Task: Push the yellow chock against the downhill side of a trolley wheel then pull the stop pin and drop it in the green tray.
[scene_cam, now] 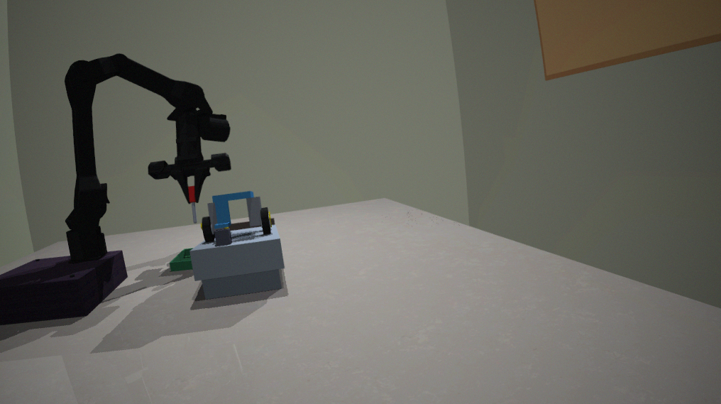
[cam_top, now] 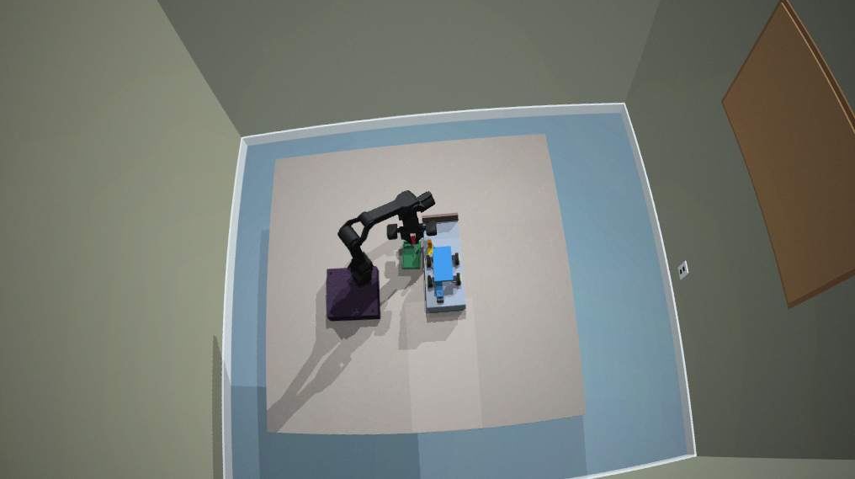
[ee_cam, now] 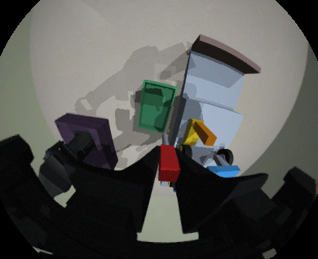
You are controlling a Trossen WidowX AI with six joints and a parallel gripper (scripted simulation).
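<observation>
The red-headed stop pin lies right at my gripper tip. Round my gripper tip: blue trolley: 120 mm to the right, 90 mm ahead, 30 mm below; then green tray: 140 mm below, 20 mm behind; then yellow chock: 60 mm below, 60 mm ahead, 20 mm to the right.
</observation>
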